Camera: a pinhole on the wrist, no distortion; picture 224 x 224 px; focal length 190.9 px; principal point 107.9 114.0 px. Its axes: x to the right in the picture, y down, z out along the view. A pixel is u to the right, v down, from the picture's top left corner.
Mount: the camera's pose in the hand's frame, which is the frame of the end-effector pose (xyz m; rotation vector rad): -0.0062 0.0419 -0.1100 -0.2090 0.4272 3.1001
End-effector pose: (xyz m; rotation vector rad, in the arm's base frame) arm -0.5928 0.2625 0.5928 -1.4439 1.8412 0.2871
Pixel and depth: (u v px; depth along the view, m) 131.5 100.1 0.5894
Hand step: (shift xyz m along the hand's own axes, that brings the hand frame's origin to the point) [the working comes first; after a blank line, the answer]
In the camera's frame: 0.0729 -0.0429 0.5894

-0.1546 0.2412 0.4311
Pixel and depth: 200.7 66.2 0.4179
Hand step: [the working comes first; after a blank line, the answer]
In the camera's frame: 0.2031 -0.1046 0.4179

-0.2599 0.2527 0.2336
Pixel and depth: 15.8 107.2 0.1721
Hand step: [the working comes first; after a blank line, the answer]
In the camera's frame: -0.0830 -0.0061 0.1721

0.0537 0.0953 0.0635
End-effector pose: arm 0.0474 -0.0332 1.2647 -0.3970 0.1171 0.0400
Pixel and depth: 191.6 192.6 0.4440
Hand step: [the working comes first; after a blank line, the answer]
In the camera's frame: 0.1947 0.1828 0.4440

-0.2616 -0.0169 0.3370
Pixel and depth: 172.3 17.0 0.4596
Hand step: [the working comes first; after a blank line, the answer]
In the camera's frame: 0.1550 -0.2335 0.4596

-0.2146 0.3887 0.2451
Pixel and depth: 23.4 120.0 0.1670
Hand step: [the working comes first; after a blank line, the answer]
In the camera's frame: -0.0739 0.0052 0.1670

0.0451 0.0828 0.0605
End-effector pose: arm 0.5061 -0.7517 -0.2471 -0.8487 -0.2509 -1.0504
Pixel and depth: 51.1 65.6 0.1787
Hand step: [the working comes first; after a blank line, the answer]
In the camera's frame: -0.0532 -0.0453 0.1787

0.0241 0.1344 0.0553
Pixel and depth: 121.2 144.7 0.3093
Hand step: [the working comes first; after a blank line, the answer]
In the camera's frame: 0.0215 0.0497 0.3093

-0.0692 0.0771 0.1956
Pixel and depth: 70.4 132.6 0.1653
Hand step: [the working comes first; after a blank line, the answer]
In the camera's frame: -0.0325 0.0161 0.1653

0.0039 0.0714 0.0563
